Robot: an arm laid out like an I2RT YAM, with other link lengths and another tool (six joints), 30 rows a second.
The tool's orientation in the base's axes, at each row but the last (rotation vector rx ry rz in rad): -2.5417 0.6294 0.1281; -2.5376 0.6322 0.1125; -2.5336 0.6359 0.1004; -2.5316 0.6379 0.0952; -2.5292 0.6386 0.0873; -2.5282 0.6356 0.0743; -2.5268 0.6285 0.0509; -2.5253 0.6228 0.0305; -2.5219 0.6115 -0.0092; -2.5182 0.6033 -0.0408; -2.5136 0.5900 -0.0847; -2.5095 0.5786 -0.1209; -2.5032 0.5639 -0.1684
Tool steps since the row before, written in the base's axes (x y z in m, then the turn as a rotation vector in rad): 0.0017 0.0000 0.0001 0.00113 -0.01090 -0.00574; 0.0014 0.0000 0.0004 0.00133 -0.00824 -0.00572; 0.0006 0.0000 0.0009 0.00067 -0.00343 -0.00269; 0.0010 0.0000 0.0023 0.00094 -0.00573 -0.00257; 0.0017 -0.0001 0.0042 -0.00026 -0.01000 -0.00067; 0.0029 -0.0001 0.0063 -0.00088 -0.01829 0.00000; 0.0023 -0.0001 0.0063 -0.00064 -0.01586 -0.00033; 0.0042 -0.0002 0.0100 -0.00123 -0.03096 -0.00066; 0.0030 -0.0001 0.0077 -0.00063 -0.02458 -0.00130; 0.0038 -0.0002 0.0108 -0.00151 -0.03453 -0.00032; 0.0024 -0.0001 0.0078 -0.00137 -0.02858 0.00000; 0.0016 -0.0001 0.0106 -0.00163 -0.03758 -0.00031; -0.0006 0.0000 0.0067 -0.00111 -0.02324 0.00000
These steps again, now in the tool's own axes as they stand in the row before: 0.0015 -0.0008 0.0000 0.00667 0.01041 -0.00050; 0.0012 -0.0008 -0.0003 0.00574 0.00829 0.00083; 0.0004 -0.0007 -0.0007 0.00255 0.00354 0.00062; 0.0005 -0.0015 -0.0019 0.00374 0.00509 -0.00063; 0.0008 -0.0027 -0.0036 0.00414 0.00794 -0.00450; 0.0015 -0.0043 -0.0053 0.00700 0.01412 -0.00932; 0.0011 -0.0040 -0.0053 0.00623 0.01235 -0.00779; 0.0024 -0.0066 -0.0082 0.01218 0.02412 -0.01519; 0.0018 -0.0051 -0.0062 0.01007 0.01939 -0.01135; 0.0025 -0.0070 -0.0087 0.01344 0.02672 -0.01732; 0.0017 -0.0050 -0.0062 0.01100 0.02202 -0.01458; 0.0011 -0.0062 -0.0086 0.01463 0.02906 -0.01888; -0.0005 -0.0035 -0.0057 0.00896 0.01790 -0.01186
